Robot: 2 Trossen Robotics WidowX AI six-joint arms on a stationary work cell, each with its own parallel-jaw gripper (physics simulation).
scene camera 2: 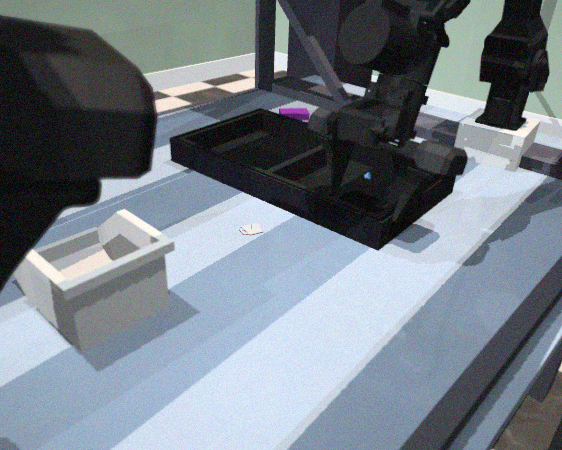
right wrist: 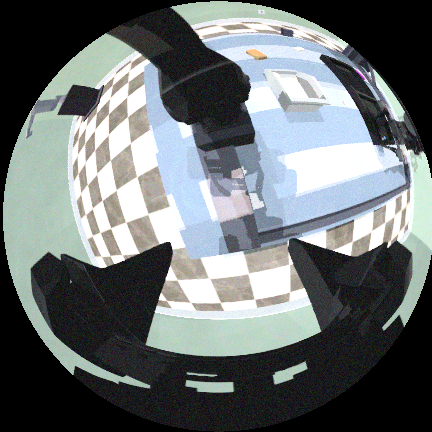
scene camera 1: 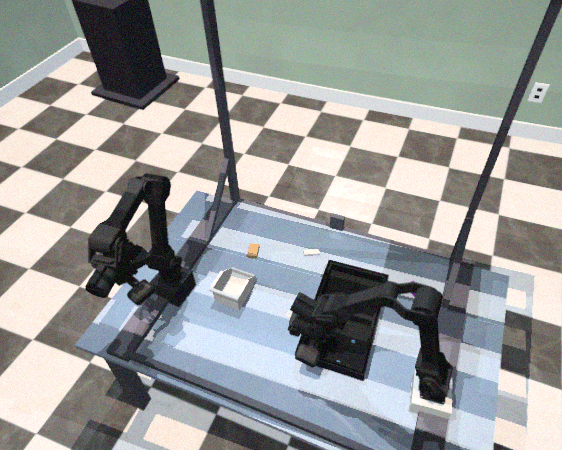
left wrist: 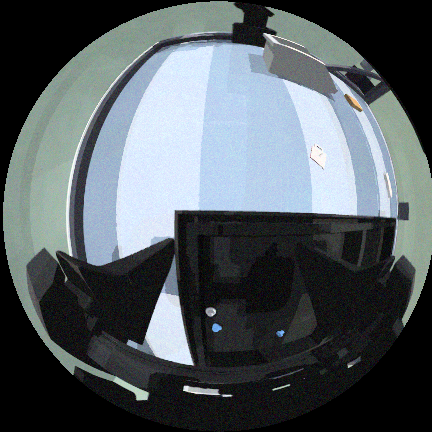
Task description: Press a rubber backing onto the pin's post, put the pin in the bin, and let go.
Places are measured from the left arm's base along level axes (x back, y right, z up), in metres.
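Pixels of known places: left gripper, fingertip midpoint: (scene camera 2: 362,208) (right wrist: 376,131) (scene camera 1: 306,344) (left wrist: 238,247); right gripper, fingertip midpoint: (right wrist: 232,247) (scene camera 1: 127,290); left arm's base, link origin: (scene camera 2: 500,121) (scene camera 1: 432,389) (left wrist: 207,395); right arm's base, link origin: (right wrist: 217,113) (scene camera 1: 171,276).
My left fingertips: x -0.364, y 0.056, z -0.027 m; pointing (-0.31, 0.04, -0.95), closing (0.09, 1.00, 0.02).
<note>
Ahead of a thing's pixels: the offset from my left fingertips to its middle. "spot": to the spot under its first point.
The white pin @(dx -0.086, dy +0.106, dz -0.027 m) (scene camera 2: 251,229) (left wrist: 318,156) lies flat on the table between bin and tray, its thin post upright. Two small blue rubber backings @(dx +0.133, dy +0.059, dz -0.023 m) (scene camera 1: 353,341) @(dx +0.102, dy -0.021, dz -0.023 m) (left wrist: 216,327) (left wrist: 280,333) lie apart in the large compartment of the black tray @(dx +0.090, dy +0.139, dz -0.013 m) (scene camera 1: 345,371) (scene camera 2: 280,195) (left wrist: 250,220); one backing @(spot: dx +0.130, dy +0.056, dz -0.020 m) (scene camera 2: 368,175) shows in scene camera 2. The pale grey bin @(dx -0.287, dy +0.143, dz +0.003 m) (scene camera 2: 115,300) (left wrist: 297,65) (right wrist: 302,106) stands upright; its full floor is not visible. My left gripper (scene camera 2: 367,205) (left wrist: 238,247) is open and empty over the backings' end of the tray. My right gripper (right wrist: 232,247) is open and empty, away from the bin.
An orange block @(dx -0.280, dy +0.328, dz -0.024 m) (scene camera 1: 253,250) (left wrist: 353,102) and a white block @(dx -0.073, dy +0.375, dz -0.026 m) (scene camera 1: 311,252) (left wrist: 388,185) lie behind the bin and tray in scene camera 1. A purple block @(dx +0.297, dy +0.305, dz -0.025 m) (scene camera 2: 294,113) lies beyond the tray. A small silver round piece @(dx +0.077, dy -0.026, dz -0.023 m) (left wrist: 210,312) lies near one blue backing.
</note>
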